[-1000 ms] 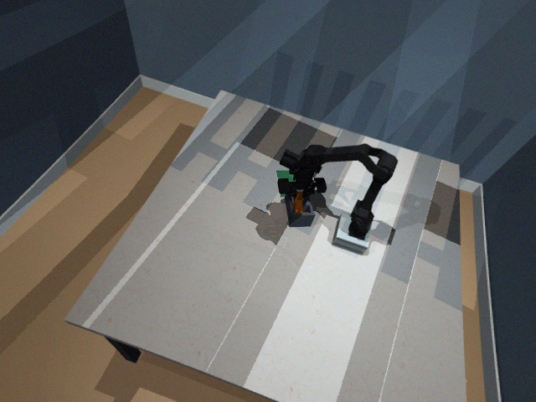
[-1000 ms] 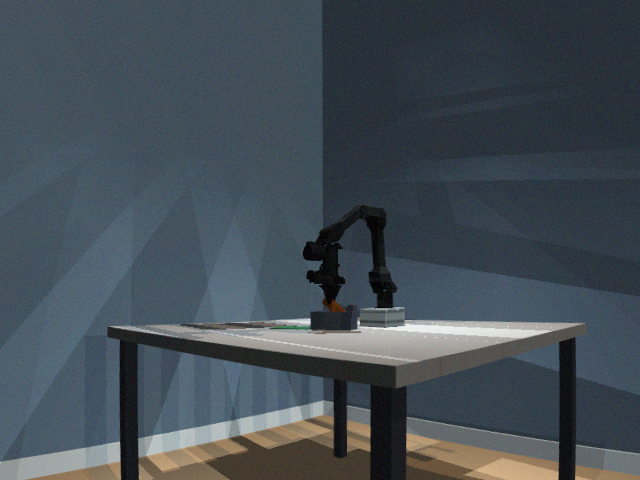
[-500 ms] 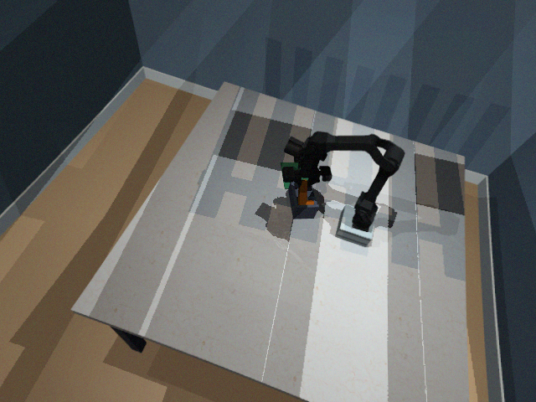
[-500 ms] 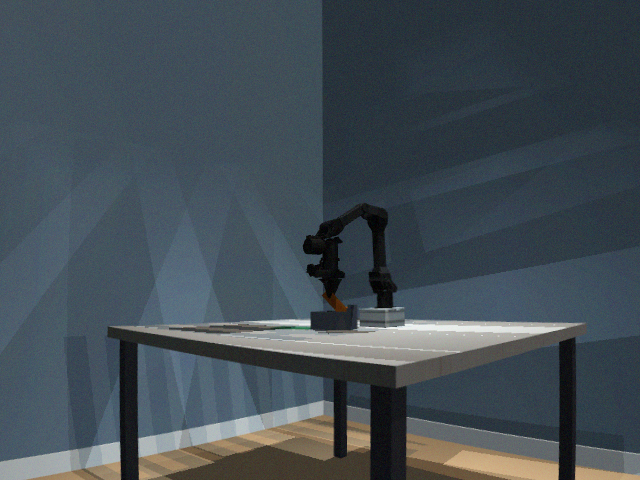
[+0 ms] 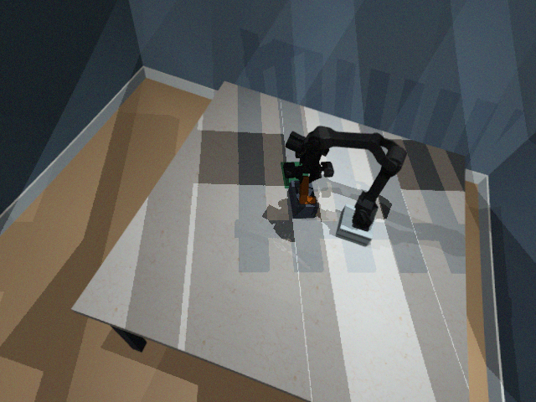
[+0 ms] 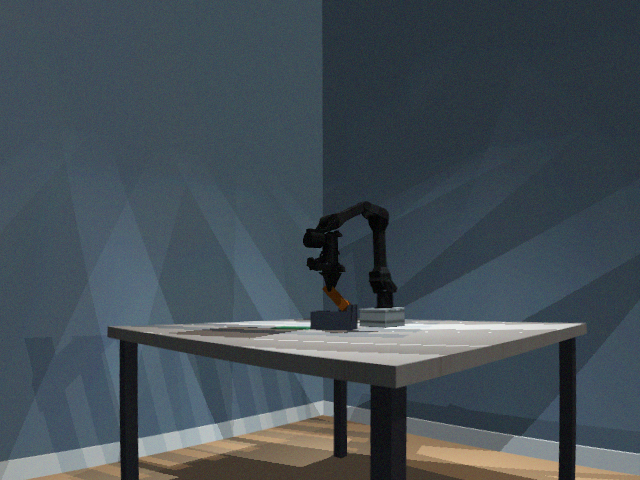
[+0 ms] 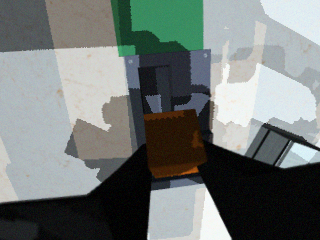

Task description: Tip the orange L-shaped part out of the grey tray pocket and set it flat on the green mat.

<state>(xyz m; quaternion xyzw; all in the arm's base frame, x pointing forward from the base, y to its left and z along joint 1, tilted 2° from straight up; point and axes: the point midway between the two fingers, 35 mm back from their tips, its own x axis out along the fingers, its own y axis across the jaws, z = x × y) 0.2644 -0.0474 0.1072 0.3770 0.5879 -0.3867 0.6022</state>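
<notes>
Now: gripper tip 50 mm short of the green mat, 140 mm to the left of it and 150 mm above it. Also, from my gripper tip: orange L-shaped part (30 mm behind, 20 mm to the left, 30 mm below).
</notes>
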